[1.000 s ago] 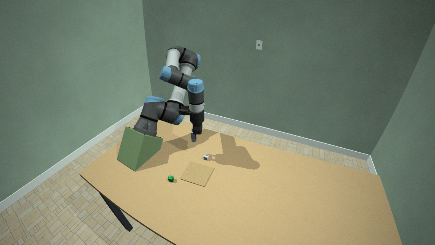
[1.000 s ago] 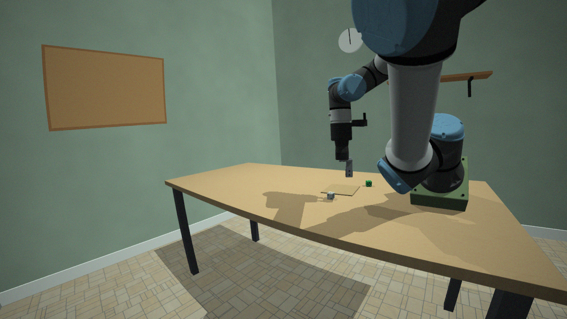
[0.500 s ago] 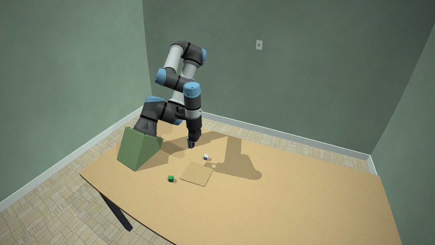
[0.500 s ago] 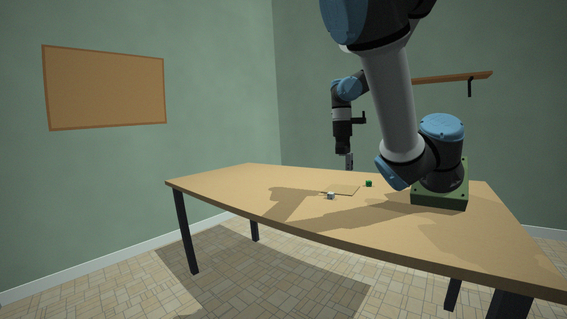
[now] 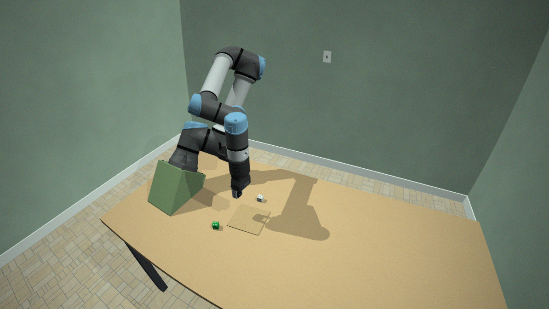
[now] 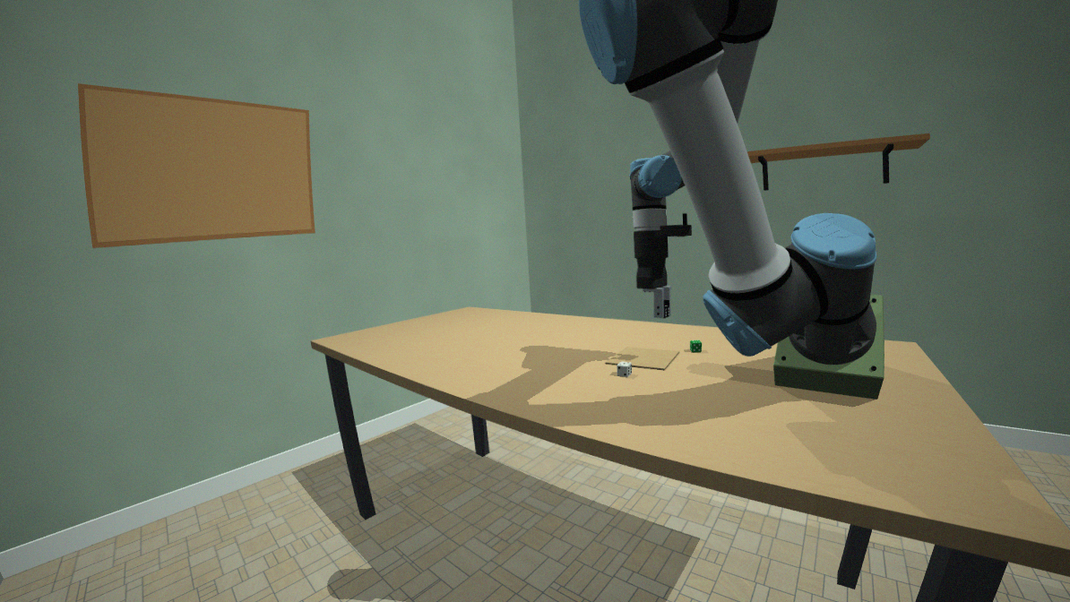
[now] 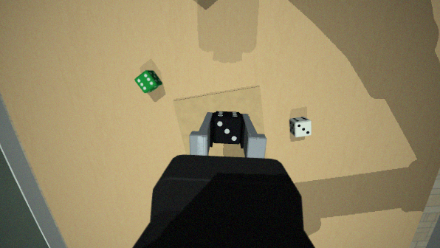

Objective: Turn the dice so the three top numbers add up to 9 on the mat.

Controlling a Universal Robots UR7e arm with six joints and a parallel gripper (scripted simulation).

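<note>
The tan mat lies 5 cm ahead of my hand, 1 cm to the right of it and 12 cm below it. The rest, counted from my hand: white die 3 cm ahead, 12 cm to the left, 11 cm below; then green die 4 cm behind, 12 cm to the right, 11 cm below; then black die 1 cm below.
</note>
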